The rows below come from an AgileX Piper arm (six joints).
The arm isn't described. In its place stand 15 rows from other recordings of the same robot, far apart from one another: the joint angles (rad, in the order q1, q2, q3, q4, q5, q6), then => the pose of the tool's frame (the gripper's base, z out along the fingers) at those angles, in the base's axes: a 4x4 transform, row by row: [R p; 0 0 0 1], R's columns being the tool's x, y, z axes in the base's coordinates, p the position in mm.
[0.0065, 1.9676, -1.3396, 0.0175, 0.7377, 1.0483] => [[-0.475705 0.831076 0.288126 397.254], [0.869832 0.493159 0.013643 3.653], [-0.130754 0.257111 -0.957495 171.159], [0 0 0 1]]
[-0.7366, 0.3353, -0.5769, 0.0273, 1.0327, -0.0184] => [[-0.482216 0.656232 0.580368 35.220], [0.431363 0.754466 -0.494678 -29.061], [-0.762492 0.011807 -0.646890 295.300], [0 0 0 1]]
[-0.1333, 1.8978, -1.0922, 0.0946, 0.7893, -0.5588] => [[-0.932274 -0.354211 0.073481 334.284], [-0.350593 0.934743 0.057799 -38.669], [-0.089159 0.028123 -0.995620 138.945], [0 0 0 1]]
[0.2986, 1.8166, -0.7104, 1.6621, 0.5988, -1.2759] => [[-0.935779 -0.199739 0.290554 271.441], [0.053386 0.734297 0.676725 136.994], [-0.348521 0.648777 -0.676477 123.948], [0 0 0 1]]
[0.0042, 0.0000, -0.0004, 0.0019, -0.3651, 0.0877] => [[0.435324 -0.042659 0.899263 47.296], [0.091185 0.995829 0.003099 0.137], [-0.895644 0.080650 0.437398 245.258], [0 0 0 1]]
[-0.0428, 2.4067, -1.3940, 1.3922, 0.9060, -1.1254] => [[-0.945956 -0.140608 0.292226 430.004], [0.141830 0.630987 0.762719 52.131], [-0.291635 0.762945 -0.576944 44.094], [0 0 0 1]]
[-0.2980, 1.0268, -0.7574, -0.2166, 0.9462, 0.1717] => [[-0.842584 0.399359 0.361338 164.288], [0.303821 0.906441 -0.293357 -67.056], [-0.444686 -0.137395 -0.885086 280.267], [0 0 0 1]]
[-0.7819, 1.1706, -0.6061, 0.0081, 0.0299, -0.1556] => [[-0.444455 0.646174 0.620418 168.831], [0.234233 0.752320 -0.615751 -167.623], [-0.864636 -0.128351 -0.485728 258.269], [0 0 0 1]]
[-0.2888, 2.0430, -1.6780, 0.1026, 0.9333, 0.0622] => [[-0.858071 0.364271 0.361967 425.966], [0.382912 0.923530 -0.021683 -118.744], [-0.342186 0.119996 -0.931939 224.503], [0 0 0 1]]
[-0.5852, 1.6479, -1.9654, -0.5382, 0.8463, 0.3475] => [[-0.321511 0.799824 0.506865 281.277], [0.180638 0.577262 -0.796328 -228.284], [-0.929516 -0.164469 -0.330074 490.492], [0 0 0 1]]
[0.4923, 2.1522, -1.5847, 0.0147, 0.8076, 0.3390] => [[-0.957730 -0.157069 0.241004 391.970], [-0.125486 0.981979 0.141315 211.329], [-0.258857 0.105099 -0.960181 154.056], [0 0 0 1]]
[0.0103, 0.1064, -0.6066, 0.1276, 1.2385, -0.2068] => [[-0.578393 -0.203841 0.789880 -8.284], [-0.168999 0.977212 0.128435 10.862], [-0.798061 -0.059203 -0.599662 294.085], [0 0 0 1]]
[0.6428, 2.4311, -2.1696, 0.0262, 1.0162, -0.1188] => [[-0.675590 -0.680465 0.283806 418.049], [-0.636862 0.732551 0.240367 315.611], [-0.371464 -0.018355 -0.928266 171.607], [0 0 0 1]]
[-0.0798, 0.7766, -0.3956, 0.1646, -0.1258, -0.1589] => [[-0.167885 0.100641 0.980656 161.010], [0.017861 0.994922 -0.099047 -14.753], [-0.985645 0.000887 -0.168830 281.533], [0 0 0 1]]
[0.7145, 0.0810, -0.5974, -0.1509, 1.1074, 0.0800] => [[-0.368416 -0.555670 0.745319 4.075], [-0.303638 0.829665 0.468465 -12.664], [-0.878677 -0.053717 -0.474385 301.599], [0 0 0 1]]
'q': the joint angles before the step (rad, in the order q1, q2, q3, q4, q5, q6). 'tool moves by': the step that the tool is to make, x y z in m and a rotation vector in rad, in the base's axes. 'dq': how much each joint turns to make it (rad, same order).
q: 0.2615, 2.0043, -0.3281, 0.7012, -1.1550, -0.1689
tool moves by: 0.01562, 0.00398, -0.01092, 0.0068, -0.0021, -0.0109
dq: 0.0014, 0.0673, -0.0704, 0.0099, 0.0034, 0.0057
